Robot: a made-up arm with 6 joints.
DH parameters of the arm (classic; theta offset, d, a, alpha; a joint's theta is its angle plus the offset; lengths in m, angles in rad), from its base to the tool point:
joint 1: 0 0.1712 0 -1.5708
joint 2: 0.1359 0 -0.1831 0
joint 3: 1.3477 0 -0.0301 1.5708
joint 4: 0 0.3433 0 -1.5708
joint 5: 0 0 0.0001 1.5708
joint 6: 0 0.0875 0 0
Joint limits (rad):
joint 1: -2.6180..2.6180
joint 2: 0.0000..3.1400
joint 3: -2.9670..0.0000
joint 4: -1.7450..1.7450
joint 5: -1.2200..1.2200
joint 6: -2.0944..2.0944
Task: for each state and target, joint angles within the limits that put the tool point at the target. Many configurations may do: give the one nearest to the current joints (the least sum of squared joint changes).
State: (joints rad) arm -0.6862 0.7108 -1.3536 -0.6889 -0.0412 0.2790
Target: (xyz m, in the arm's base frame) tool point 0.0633 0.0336 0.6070
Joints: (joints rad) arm -0.1645 0.3253 -1.1083 -0.9758 -0.6452 0.2790
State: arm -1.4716 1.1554 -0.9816 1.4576 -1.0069 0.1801
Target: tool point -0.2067 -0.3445 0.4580
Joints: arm -1.9548 1.4623 -1.5272 1.3646 -0.8204 0.1801
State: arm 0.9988 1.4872 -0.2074 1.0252 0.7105 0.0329
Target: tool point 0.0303 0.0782 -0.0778
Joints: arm 0.8246 1.7658 -0.1299 0.9749 0.4388 0.0329
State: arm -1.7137 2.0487 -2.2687 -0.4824 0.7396 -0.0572
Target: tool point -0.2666 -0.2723 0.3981
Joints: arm -2.2429 1.4676 -1.6102 -0.4954 1.2200 -0.0572
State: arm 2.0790 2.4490 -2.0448 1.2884 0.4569 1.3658
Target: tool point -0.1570 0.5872 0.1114
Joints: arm 1.8171 2.9373 -2.6172 1.3181 0.1060 1.3658
